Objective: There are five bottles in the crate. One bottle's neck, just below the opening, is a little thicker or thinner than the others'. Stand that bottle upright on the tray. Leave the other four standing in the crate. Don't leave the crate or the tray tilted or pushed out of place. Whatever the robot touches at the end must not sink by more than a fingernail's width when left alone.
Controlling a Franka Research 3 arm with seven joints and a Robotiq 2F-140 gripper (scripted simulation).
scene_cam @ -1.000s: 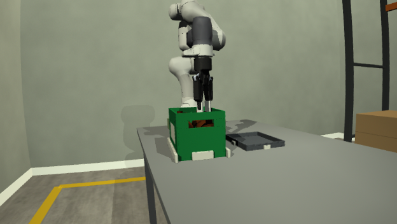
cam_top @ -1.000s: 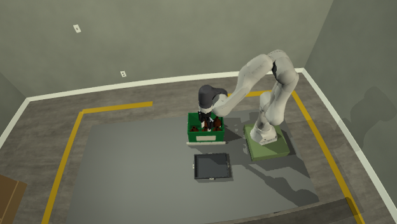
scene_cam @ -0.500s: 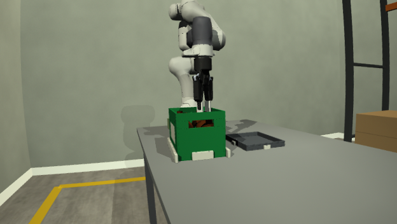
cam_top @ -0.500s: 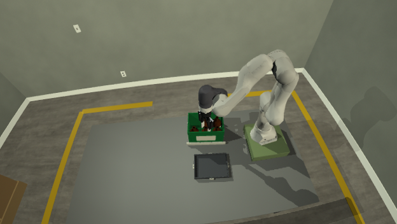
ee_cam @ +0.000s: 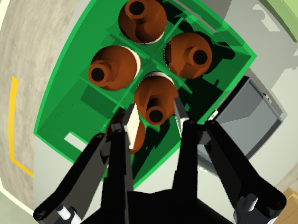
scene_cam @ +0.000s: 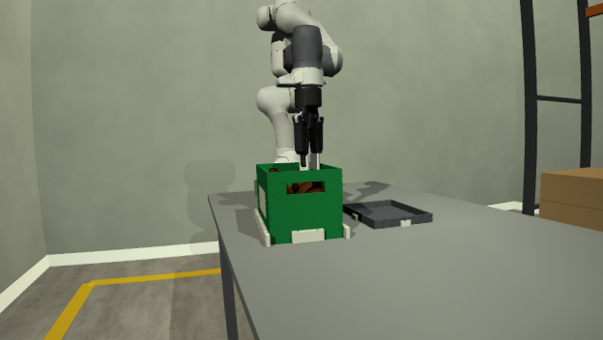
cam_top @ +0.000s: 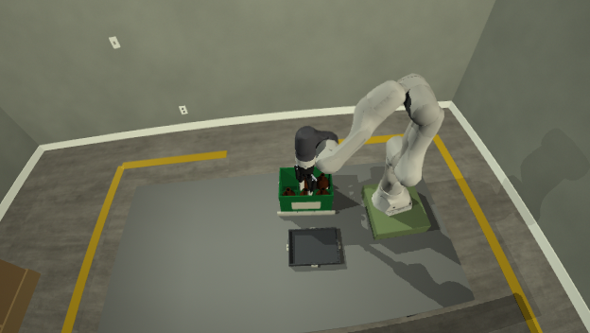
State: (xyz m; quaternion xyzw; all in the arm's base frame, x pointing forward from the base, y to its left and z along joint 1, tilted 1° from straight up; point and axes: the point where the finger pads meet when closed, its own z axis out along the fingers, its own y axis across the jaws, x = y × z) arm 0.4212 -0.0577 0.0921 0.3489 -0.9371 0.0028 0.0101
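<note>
The green crate is 50 mm to the right of my hand and 90 mm below it. The rest, counted from my hand: dark grey tray 10 mm behind, 250 mm to the left, 160 mm below.
</note>
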